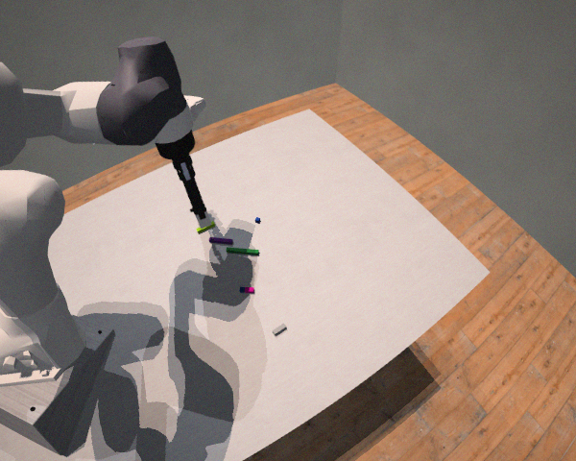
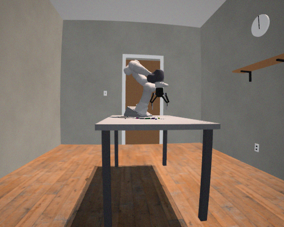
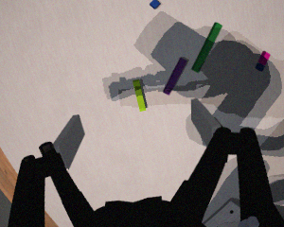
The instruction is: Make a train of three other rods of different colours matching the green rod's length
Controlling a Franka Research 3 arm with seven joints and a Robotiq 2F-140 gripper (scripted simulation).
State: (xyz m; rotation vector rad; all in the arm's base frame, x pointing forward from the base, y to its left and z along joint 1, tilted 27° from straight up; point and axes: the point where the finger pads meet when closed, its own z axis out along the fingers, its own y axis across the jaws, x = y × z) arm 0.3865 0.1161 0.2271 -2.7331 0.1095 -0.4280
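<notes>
Right now my hand is 10 cm above the lime rod. From my hand the other things lie so: magenta rod 22 cm to the right, 10 cm below, 3 cm ahead; then green rod 12 cm to the right, 10 cm below, 6 cm ahead; then purple rod 10 cm below, 6 cm to the right, 2 cm ahead.
</notes>
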